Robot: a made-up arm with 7 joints.
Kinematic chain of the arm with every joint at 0, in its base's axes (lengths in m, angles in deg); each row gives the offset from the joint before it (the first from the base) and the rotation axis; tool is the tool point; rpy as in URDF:
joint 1: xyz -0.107 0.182 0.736 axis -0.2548 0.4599 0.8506
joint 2: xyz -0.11 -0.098 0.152 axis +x
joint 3: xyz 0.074 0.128 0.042 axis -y
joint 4: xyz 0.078 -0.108 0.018 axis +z
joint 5: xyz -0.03 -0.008 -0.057 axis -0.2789 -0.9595 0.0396
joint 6: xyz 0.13 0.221 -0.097 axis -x
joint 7: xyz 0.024 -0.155 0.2 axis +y
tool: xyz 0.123 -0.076 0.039 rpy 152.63 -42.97 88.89
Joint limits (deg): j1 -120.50..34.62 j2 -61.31..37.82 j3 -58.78..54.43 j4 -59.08..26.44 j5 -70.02..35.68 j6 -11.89..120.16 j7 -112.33..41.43
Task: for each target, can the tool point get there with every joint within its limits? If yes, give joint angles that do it. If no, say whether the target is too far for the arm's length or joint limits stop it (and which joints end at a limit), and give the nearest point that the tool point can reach.
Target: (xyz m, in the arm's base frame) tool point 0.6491 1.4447 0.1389
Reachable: no: too far | nearest point 0.2448 0.7062 0.5875 | short by 0.954 m
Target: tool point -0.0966 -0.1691 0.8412
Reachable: yes | joints -60.98 -52.23 -31.87 -5.13 -21.27 10.96 -19.57
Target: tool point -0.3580 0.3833 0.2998
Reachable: no: joint limits stop it (at a limit: joint 1, joint 3, joint 6) | nearest point -0.3299 0.3648 0.3448 | short by 0.056 m
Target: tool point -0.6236 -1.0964 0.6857
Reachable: no: too far | nearest point -0.3585 -0.4234 0.7252 | short by 0.724 m
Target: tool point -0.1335 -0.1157 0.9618
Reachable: yes | joints -72.94 -16.43 0.92 10.57 -49.59 7.61 -61.82
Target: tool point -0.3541 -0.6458 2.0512
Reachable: no: too far | nearest point -0.2384 -0.2999 1.4513 | short by 0.702 m
